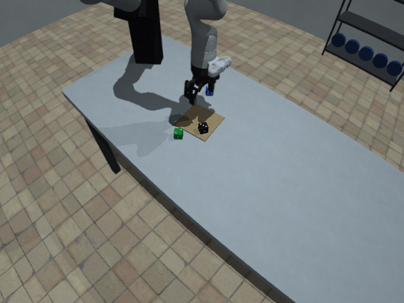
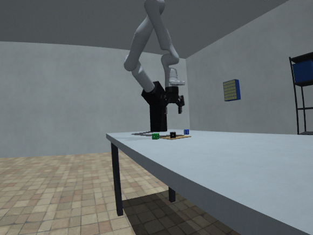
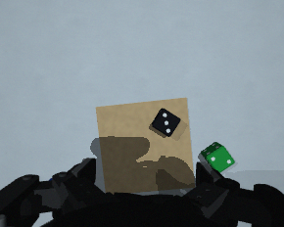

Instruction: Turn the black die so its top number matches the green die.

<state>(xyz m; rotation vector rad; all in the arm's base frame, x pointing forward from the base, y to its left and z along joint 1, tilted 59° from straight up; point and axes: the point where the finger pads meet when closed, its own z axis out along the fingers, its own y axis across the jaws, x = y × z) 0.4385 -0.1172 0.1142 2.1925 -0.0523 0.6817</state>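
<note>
Now: hand 12 cm above the black die, 3 cm to the left of it and 2 cm short of it. The rest, counted from my hand: tan mat 13 cm below, 1 cm to the left, 1 cm behind; then blue die 17 cm to the left, 12 cm below, 4 cm behind; then green die 12 cm below, 9 cm to the right, 5 cm behind.
</note>
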